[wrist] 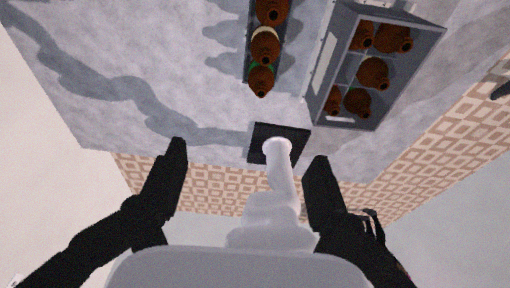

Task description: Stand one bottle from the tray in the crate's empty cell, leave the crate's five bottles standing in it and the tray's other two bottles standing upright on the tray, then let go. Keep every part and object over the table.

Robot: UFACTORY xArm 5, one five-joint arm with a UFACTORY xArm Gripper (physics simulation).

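Where they show: gripper, fingertip midpoint: (249, 159); arm's base at its link origin: (276, 147).
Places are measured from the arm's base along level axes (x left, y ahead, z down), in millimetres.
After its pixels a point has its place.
My gripper (249, 159) {y 490, x 109, z -487 mm} is open and empty, high above the table, its two black fingers wide apart. Three brown bottles (270, 11) {y 512, x 85, z -135 mm} (265, 47) {y 435, x 87, z -106 mm} (261, 80) {y 350, x 91, z -99 mm} stand in a row on the narrow dark tray (247, 65) at the top centre; the top one is cut off by the view's edge. The grey crate (314, 106) {y 285, x -65, z -108 mm} stands to the right of the tray. It holds five brown bottles (361, 37) {y 476, x -111, z -129 mm} (392, 37) {y 474, x -193, z -102 mm} (373, 73) {y 388, x -191, z -100 mm} (332, 100) {y 307, x -110, z -107 mm} (358, 103) {y 299, x -190, z -101 mm}. The empty cell (347, 71) {y 357, x -159, z -26 mm} is the middle one on the crate's tray-facing side, partly hidden by the wall.
The arm's white base column (281, 175) {y 52, x 1, z -184 mm} rises from a black plate (257, 135) {y 61, x 86, z 1 mm} near the table's edge, below the tray and crate in view. The grey table (100, 50) {y 361, x 583, z 24 mm} ends at lower left and at right. Patterned floor (210, 185) shows beyond its edge.
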